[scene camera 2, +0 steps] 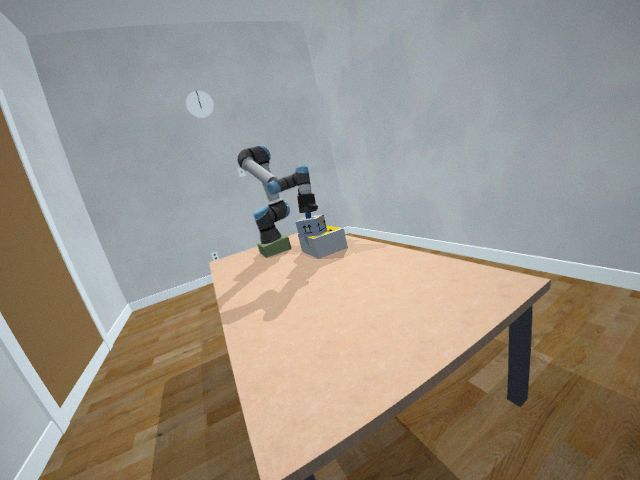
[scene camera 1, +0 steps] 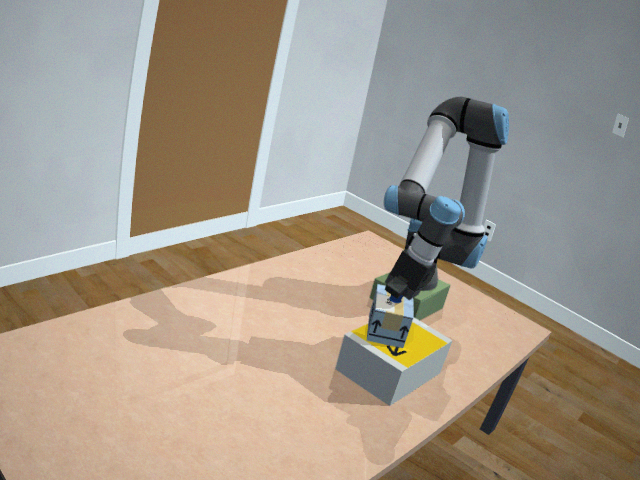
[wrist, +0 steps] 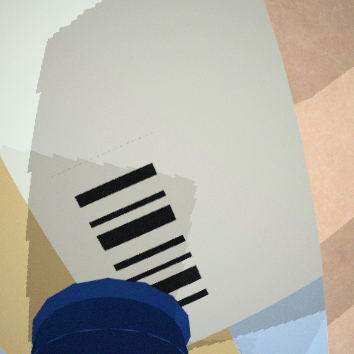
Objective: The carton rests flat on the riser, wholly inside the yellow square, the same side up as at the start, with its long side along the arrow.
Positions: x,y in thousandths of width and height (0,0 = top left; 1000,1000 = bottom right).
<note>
My suction cup (wrist: 306,871) is stuck to a carton (scene camera 1: 609,674), which still rests on a grey riser (scene camera 1: 609,778).
The carton shows as well in the wrist view (wrist: 468,422). The grey riser shows as well in scene camera 2 (scene camera 2: 521,501).
</note>
